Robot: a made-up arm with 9 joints. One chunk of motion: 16 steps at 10 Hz.
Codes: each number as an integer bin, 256 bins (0 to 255) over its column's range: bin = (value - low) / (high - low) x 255, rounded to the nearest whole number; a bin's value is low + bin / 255 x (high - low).
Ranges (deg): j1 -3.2..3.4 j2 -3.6..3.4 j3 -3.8..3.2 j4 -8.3..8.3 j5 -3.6..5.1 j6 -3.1..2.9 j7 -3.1..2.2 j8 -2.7..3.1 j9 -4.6..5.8
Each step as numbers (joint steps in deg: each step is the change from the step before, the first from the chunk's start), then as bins.
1 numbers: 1.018 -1.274 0.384 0.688 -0.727 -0.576 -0.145 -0.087 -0.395
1 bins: 163 85 152 138 84 107 142 115 103
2 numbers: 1.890 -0.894 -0.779 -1.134 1.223 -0.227 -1.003 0.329 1.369
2 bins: 197 99 110 110 141 122 101 133 146
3 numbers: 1.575 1.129 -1.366 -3.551 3.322 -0.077 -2.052 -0.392 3.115
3 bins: 184 172 89 73 203 128 50 101 189
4 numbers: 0.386 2.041 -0.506 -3.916 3.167 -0.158 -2.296 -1.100 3.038
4 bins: 139 205 120 67 198 125 39 70 187
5 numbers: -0.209 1.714 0.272 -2.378 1.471 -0.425 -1.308 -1.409 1.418
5 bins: 116 194 148 91 149 114 86 57 148
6 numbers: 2.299 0.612 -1.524 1.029 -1.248 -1.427 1.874 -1.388 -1.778
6 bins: 212 153 83 143 69 71 239 58 69
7 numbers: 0.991 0.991 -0.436 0.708 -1.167 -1.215 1.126 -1.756 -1.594
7 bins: 162 167 123 138 71 80 203 42 74
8 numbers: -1.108 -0.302 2.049 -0.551 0.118 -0.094 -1.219 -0.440 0.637
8 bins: 81 120 213 119 109 128 91 99 128
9 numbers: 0.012 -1.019 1.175 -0.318 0.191 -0.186 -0.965 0.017 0.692
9 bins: 124 94 181 123 111 124 103 119 130
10 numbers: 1.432 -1.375 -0.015 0.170 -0.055 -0.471 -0.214 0.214 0.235
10 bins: 179 81 138 130 104 112 139 128 119
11 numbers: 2.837 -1.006 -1.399 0.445 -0.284 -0.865 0.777 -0.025 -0.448
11 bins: 233 94 87 134 97 95 187 118 102
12 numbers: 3.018 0.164 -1.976 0.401 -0.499 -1.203 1.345 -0.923 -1.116
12 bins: 240 137 66 134 91 81 214 78 85
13 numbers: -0.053 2.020 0.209 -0.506 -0.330 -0.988 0.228 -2.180 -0.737
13 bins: 122 205 146 120 96 90 160 23 95
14 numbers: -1.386 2.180 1.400 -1.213 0.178 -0.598 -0.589 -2.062 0.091
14 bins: 70 211 189 109 111 106 121 28 115
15 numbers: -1.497 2.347 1.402 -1.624 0.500 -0.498 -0.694 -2.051 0.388
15 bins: 66 217 190 103 120 111 116 29 122
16 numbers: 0.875 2.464 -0.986 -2.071 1.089 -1.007 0.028 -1.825 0.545
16 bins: 157 221 103 96 137 89 150 38 126
